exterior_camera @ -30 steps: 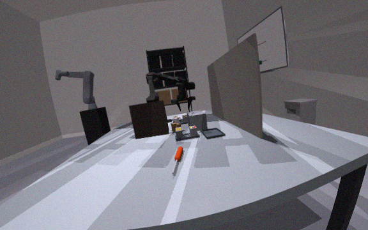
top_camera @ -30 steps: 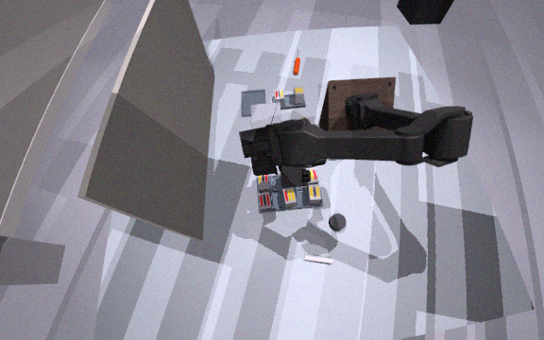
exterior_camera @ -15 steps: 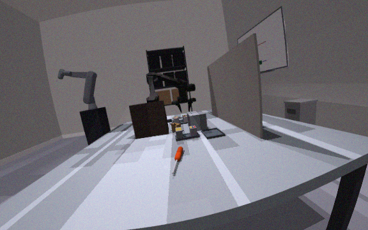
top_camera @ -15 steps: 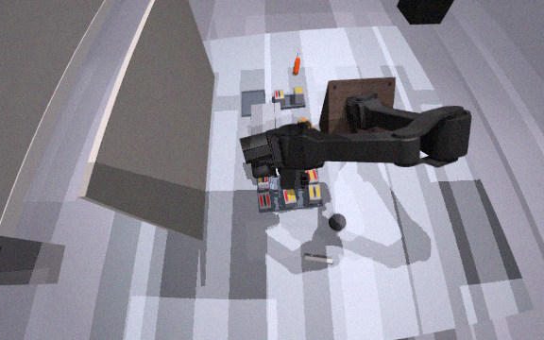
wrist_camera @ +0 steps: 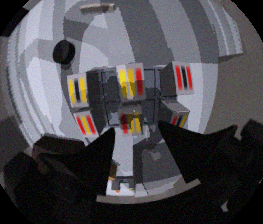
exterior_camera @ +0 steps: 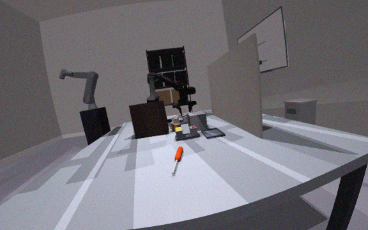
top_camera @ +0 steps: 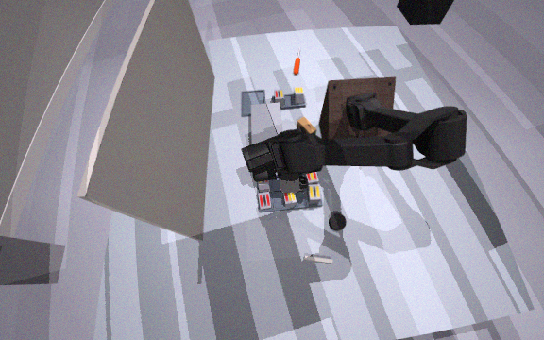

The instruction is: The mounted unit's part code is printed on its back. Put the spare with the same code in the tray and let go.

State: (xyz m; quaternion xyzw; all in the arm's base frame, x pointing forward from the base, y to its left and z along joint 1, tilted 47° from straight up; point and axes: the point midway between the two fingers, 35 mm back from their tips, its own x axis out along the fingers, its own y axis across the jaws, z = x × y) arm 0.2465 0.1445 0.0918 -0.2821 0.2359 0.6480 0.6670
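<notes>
My gripper tip is 36 cm to the left of the flat grey-blue tray, 8 cm short of it and 6 cm above it. Also, from my gripper tip: tall slanted panel: 27 cm ahead, 20 cm to the right, 16 cm above; stand: 34 cm to the right, 6 cm below, 6 cm behind.
</notes>
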